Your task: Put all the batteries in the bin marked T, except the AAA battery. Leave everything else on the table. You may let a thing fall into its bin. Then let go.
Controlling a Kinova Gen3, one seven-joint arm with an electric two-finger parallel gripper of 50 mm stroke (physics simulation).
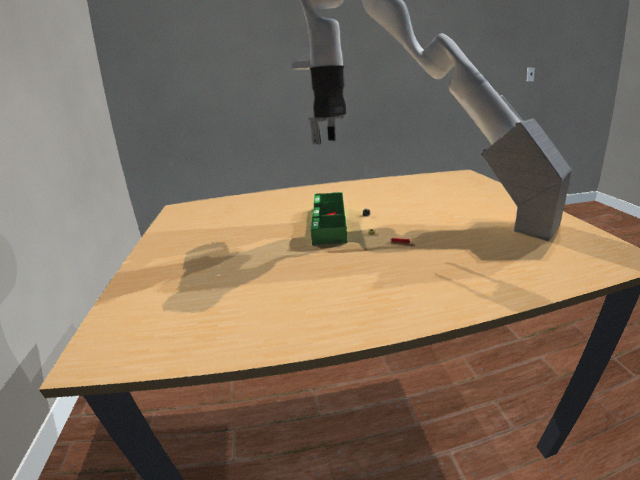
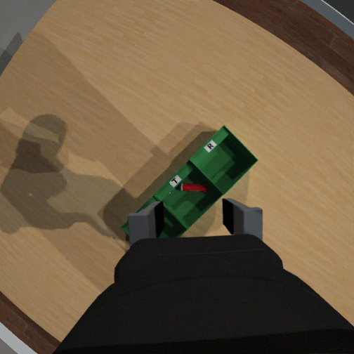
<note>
I see my gripper and a green three-part bin.
My gripper shows as well in image 2.
</note>
